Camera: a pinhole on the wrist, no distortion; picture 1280 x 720 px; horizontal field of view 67.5 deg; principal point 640.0 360.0 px. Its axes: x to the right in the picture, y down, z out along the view. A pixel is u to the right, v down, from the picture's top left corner.
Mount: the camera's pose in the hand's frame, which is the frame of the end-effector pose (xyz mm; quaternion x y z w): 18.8 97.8 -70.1 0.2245 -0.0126 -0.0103 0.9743
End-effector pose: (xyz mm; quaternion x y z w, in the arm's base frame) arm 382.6 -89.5 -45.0 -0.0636 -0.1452 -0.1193 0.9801
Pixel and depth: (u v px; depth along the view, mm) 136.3 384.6 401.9
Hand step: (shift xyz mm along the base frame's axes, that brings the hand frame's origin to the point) -284.1 29.5 221.3
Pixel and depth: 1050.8 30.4 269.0
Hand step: 53.4 -107.8 173.8
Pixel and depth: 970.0 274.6 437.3
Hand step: 28.4 -111.9 352.1
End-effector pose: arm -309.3 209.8 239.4 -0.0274 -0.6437 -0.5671 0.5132
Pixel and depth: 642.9 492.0 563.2
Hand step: -347.0 325.6 28.2
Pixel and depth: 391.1 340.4 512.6
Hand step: -262.0 314.4 -117.3
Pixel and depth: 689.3 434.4 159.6
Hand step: -36.3 61.4 56.3
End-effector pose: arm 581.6 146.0 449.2 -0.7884 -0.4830 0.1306 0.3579
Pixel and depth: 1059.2 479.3 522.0
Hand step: -174.1 410.0 -220.4
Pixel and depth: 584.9 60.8 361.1
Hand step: -227.5 122.2 -36.1
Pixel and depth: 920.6 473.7 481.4
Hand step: -185.6 314.4 -211.8
